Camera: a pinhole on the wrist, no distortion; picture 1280 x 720 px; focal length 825.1 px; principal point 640.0 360.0 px. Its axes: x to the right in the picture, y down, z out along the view. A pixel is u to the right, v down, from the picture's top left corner.
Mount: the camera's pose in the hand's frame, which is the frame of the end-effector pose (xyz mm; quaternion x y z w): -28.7 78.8 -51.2 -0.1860 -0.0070 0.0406 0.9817
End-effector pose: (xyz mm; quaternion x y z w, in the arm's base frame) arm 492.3 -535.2 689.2 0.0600 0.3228 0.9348 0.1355
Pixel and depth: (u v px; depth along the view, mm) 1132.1 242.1 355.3
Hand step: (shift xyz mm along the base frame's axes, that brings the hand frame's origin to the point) -147.3 91.4 348.7
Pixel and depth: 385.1 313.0 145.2
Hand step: 65.1 -62.2 141.0
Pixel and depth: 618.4 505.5 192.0
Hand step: 24.4 -80.3 200.7
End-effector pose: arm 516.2 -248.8 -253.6 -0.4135 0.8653 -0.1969 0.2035
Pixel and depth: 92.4 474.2 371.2
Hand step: 154.7 322.5 -299.8
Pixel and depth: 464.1 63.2 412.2
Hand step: 212.8 75.1 -345.6
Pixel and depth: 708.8 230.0 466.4
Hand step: 92.8 34.3 -438.1
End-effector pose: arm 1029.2 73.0 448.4 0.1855 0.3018 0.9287 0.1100
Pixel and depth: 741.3 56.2 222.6
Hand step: 69.9 27.7 190.7
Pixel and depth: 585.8 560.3 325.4
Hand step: 126.1 -118.4 310.4
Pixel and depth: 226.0 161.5 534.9
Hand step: 464.4 56.3 365.8
